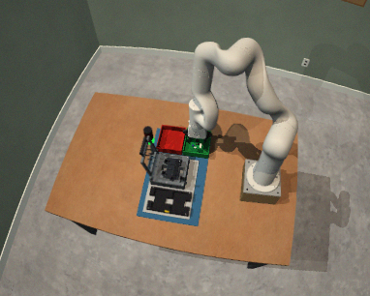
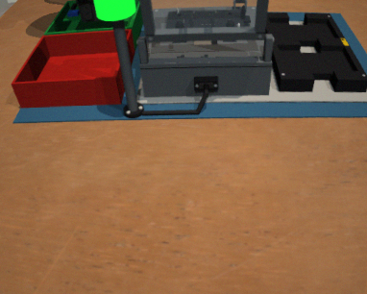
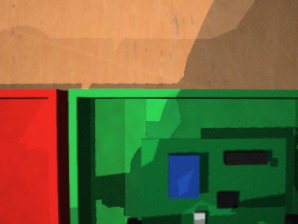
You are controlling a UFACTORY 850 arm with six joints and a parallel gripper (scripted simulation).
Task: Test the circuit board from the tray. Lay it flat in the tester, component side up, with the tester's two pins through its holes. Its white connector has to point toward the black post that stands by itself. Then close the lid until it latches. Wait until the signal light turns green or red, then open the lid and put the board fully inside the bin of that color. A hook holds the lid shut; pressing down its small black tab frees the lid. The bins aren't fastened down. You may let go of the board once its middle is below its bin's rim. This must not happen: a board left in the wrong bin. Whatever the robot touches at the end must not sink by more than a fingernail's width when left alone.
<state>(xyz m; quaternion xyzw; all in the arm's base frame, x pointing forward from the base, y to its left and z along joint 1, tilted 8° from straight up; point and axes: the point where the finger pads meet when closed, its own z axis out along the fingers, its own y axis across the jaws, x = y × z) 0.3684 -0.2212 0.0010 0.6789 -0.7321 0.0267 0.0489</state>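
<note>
The green bin is 5 cm below my hand. Round my hand: lid 24 cm ahead, 18 cm to the left, 12 cm above; green circuit board 1 cm below; red bin 15 cm ahead, 1 cm to the right, 5 cm below.
</note>
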